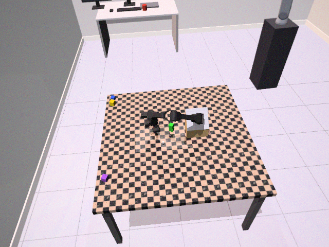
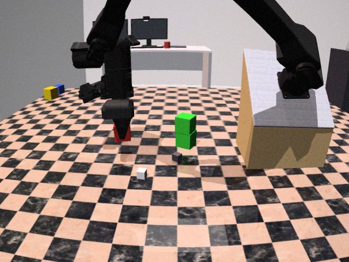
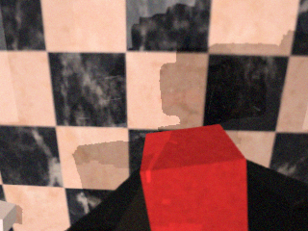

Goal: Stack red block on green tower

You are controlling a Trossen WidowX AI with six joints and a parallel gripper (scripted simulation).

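Right now my gripper tip is 120 mm past the grey cube, 60 mm to the right of it and 20 mm above it. Round my gripper tip: red block (10 mm above); purple block (430 mm ahead, 420 mm to the left, 10 mm below); white cube (50 mm behind, 130 mm to the left, 20 mm below).
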